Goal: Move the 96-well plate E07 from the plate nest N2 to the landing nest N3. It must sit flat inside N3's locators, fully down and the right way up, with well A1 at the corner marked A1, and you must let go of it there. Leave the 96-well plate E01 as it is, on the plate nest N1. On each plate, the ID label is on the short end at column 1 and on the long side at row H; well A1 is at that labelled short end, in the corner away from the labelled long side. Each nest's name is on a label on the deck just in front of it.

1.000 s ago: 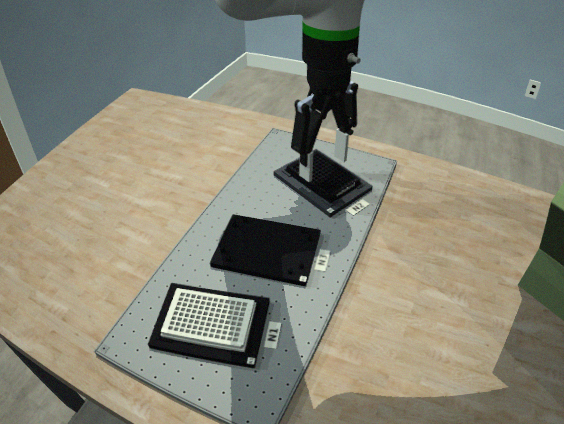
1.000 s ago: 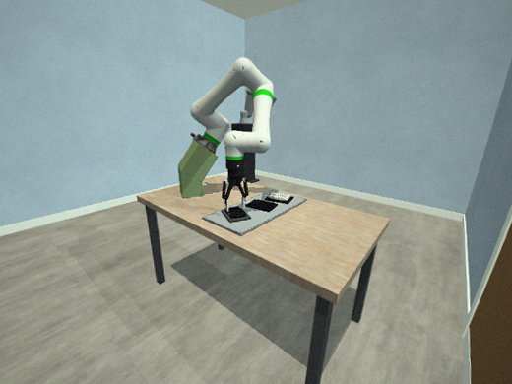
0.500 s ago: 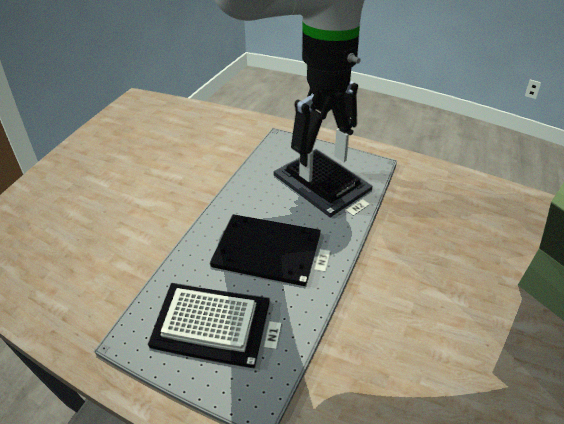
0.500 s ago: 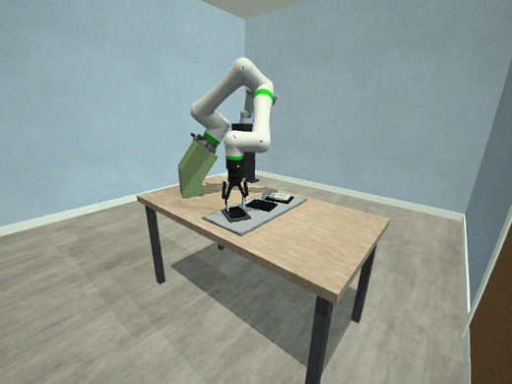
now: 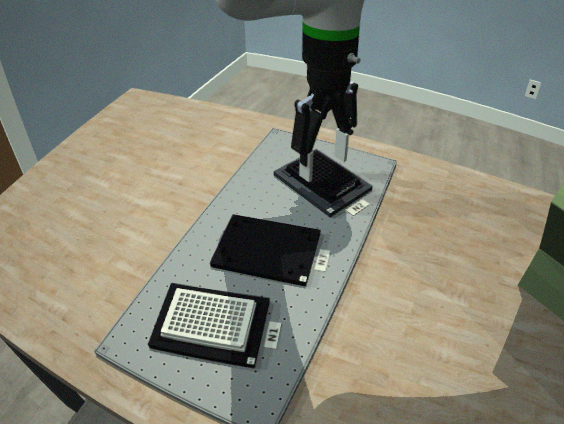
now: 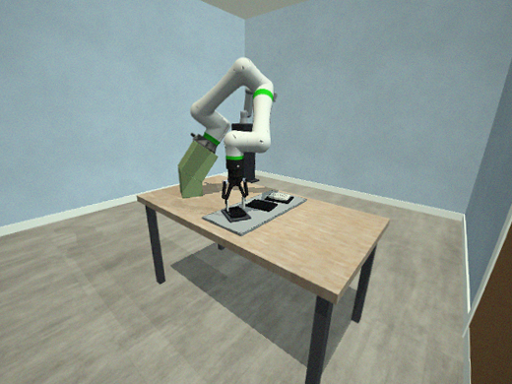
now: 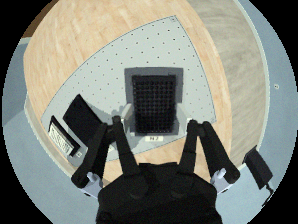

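My gripper is now 4 cm above the black 96-well plate E07. From my hand the other things lie so: label N3 (8 cm behind, 19 cm to the left, 6 cm below); plate nest N2 (6 cm below); label N2 (9 cm behind, 4 cm to the left, 6 cm below).
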